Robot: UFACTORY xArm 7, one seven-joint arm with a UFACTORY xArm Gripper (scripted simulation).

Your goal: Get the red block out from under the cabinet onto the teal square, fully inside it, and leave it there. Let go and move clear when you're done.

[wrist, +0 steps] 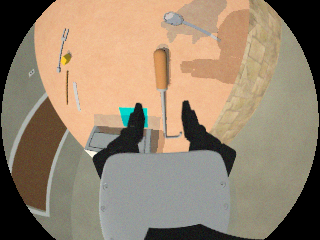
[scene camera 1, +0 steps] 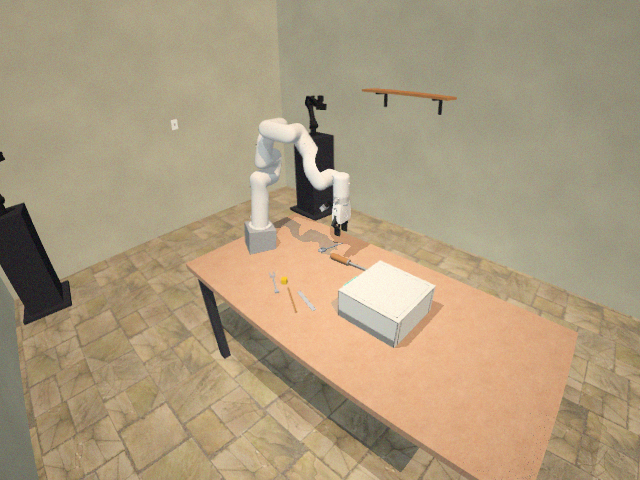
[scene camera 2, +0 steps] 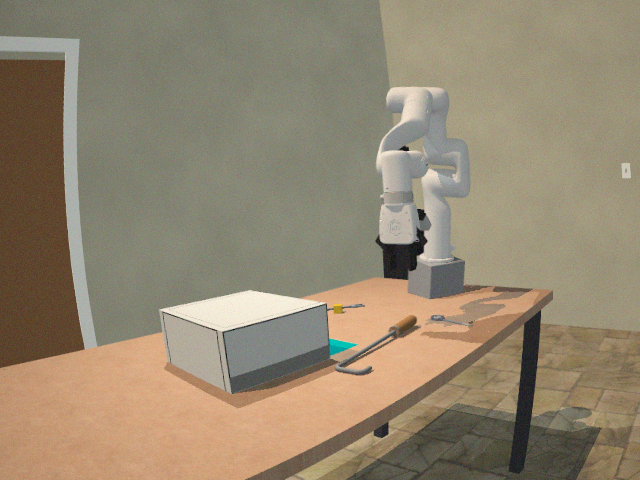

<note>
In view: the gripper (scene camera 2: 402, 269).
The gripper also shows in the wrist view (wrist: 162, 109).
</note>
